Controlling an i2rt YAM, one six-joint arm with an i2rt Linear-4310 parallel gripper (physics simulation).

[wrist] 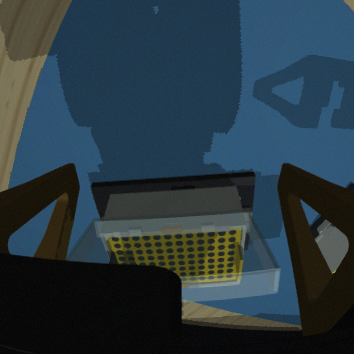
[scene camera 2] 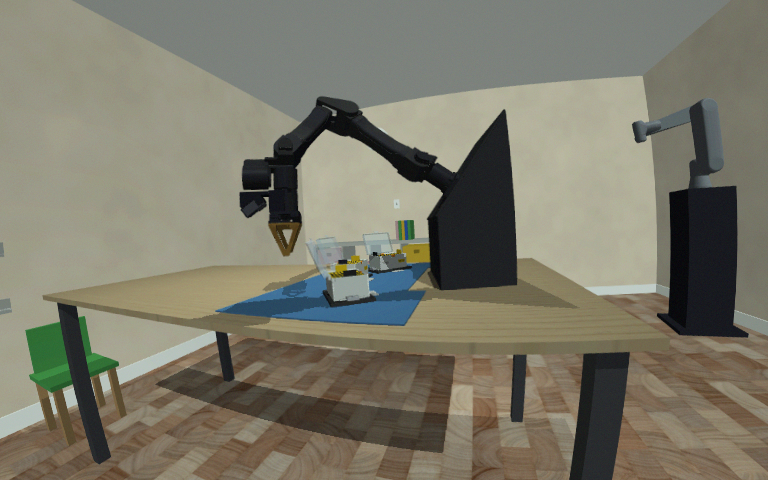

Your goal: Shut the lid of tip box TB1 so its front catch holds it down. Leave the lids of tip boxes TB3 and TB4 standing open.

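Places are measured from the arm's base along level axes (x ahead, y left, z up), in metres.
Pixels of known places: gripper, between the fingertips: (wrist: 177, 174) (scene camera 2: 288, 254); arm's base, origin of its link: (scene camera 2: 452, 185).
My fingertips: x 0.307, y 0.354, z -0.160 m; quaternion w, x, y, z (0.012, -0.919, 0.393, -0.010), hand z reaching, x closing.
For each thing: its top centre in the pictures, then the offset to it from my fingertips. "spot": a spot on its surface instead. Level surfaces: height alone.
- tip box, centre of its top: (wrist: 176, 275) (scene camera 2: 349, 270) dx -0.106, dy -0.101, dz -0.052 m
- second box, a spot on its surface: (scene camera 2: 357, 263) spot: dx -0.019, dy -0.258, dz -0.058 m
- third box, centre of its top: (scene camera 2: 388, 253) dx +0.004, dy -0.507, dz -0.052 m
- blue mat, height of its surface: dz -0.118 m
- wooden table, height of its surface: dz -0.121 m
My gripper (scene camera 2: 287, 253) (wrist: 177, 174) is open and empty, fingers pointing down above the table. In the wrist view, a tip box (wrist: 172, 202) with a yellow rack (wrist: 200, 255) lies below, between the fingers in the picture. Its clear lid (wrist: 230, 291) stands open. In the scene view, the nearest white tip box (scene camera 2: 348, 287) has its clear lid (scene camera 2: 318, 259) open, leaning left. A second box (scene camera 2: 357, 263) is partly hidden behind it. A third box (scene camera 2: 387, 261) stands farther back, its lid (scene camera 2: 377, 243) upright. No labels are readable, so I cannot tell which is TB1, TB3 or TB4.
The boxes stand on a blue mat (scene camera 2: 271, 308) (wrist: 280, 30) on a wooden table (scene camera 2: 141, 294). Part of another box (wrist: 331, 250) shows through the right finger in the wrist view. The arm's black pedestal (scene camera 2: 475, 237) stands to the right of the mat.
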